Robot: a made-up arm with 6 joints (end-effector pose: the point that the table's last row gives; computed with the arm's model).
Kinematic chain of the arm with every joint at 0, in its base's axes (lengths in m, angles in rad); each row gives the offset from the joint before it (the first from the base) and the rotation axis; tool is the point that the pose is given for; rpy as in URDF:
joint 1: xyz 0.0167 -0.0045 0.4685 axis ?
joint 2: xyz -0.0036 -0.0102 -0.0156 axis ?
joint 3: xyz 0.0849 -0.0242 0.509 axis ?
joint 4: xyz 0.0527 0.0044 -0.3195 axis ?
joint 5: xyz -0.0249 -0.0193 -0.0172 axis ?
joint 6: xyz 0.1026 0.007 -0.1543 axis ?
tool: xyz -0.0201 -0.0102 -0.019 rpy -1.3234 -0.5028 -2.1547
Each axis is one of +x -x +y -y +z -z.
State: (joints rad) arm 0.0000 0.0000 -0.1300 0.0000 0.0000 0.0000
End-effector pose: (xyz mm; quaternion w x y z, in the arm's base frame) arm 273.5 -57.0 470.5 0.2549 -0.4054 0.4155 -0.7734
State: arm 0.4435 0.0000 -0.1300 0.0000 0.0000 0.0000
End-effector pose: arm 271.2 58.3 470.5 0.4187 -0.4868 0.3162 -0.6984
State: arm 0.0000 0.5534 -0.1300 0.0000 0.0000 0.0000
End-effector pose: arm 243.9 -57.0 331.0 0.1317 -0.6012 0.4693 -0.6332
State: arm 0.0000 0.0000 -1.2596 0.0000 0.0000 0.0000
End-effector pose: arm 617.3 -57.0 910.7 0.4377 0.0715 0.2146 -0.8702
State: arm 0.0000 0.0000 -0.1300 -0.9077 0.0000 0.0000
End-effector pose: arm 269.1 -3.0 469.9 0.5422 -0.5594 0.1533 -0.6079
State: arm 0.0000 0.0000 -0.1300 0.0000 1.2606 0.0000
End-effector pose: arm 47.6 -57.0 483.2 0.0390 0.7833 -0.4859 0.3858
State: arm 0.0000 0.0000 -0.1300 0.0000 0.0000 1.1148
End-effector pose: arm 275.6 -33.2 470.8 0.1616 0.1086 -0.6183 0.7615
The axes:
joint 1: +z
joint 2: +y
joint 3: +y
joint 4: -z
joint 5: +y
joint 6: -z

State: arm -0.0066 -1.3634 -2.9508 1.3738 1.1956 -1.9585
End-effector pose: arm -937.7 106.1 840.7 0.1800 0.4259 -0.8839 -0.0703
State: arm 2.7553 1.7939 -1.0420 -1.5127 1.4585 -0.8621
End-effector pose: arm -105.3 280.3 -125.1 0.4199 0.0428 0.8323 -0.3593
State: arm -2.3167 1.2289 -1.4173 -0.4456 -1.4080 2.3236
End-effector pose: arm -453.3 -585.4 327.6 0.1791 -0.9682 -0.0774 0.1564
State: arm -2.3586 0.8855 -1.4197 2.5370 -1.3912 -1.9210
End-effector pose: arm -399.4 -274.5 442.6 0.8617 -0.0462 -0.5043 -0.0309
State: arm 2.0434 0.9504 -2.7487 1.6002 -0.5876 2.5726
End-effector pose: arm -197.5 845.6 827.5 0.6780 0.2713 -0.6504 -0.2091
